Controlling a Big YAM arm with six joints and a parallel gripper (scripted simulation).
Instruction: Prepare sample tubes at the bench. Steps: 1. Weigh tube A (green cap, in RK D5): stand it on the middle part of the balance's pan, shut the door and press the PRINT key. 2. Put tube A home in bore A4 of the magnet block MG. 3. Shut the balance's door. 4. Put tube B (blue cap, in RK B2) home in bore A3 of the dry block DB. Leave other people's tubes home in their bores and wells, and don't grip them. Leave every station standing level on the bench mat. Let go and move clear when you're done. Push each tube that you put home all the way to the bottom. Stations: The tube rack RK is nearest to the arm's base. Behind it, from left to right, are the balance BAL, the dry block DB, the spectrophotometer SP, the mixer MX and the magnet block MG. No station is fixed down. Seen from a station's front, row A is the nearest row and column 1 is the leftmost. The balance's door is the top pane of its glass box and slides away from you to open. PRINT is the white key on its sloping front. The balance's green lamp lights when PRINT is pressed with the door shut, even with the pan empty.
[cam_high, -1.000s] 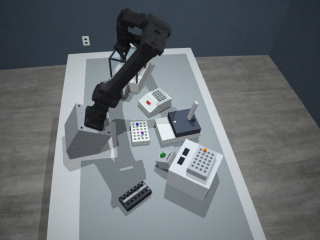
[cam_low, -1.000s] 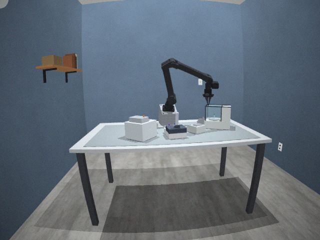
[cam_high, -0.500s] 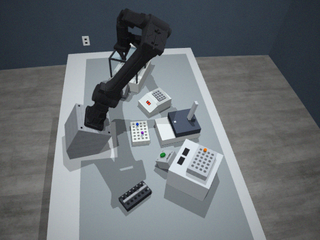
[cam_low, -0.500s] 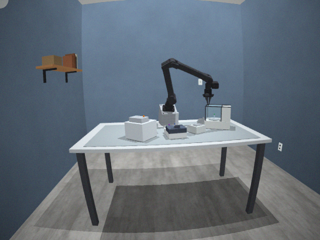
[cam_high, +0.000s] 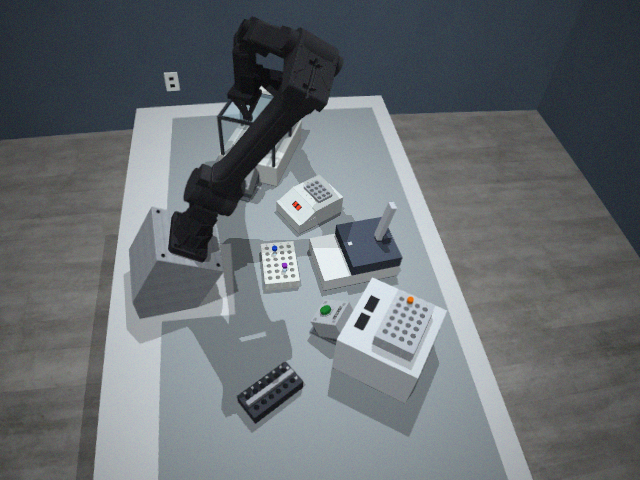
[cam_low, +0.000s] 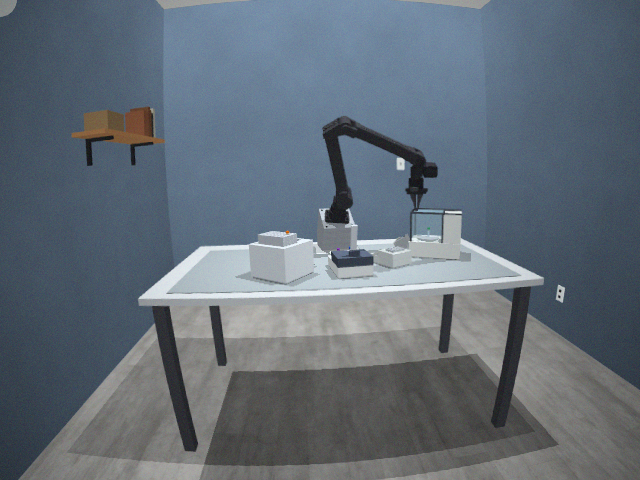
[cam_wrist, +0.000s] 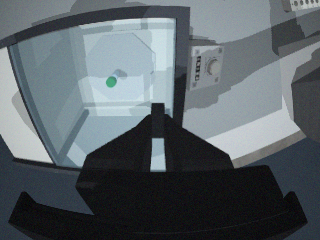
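My gripper is now 30 mm to the right of the balance door, 10 mm short of it and 10 mm above it. From my hand the other things lie so: white tube rack (350 mm to the right, 210 mm below, 80 mm ahead); dry block DB (190 mm below, 170 mm ahead, 150 mm to the right); tube B (330 mm to the right, 190 mm below, 70 mm ahead).
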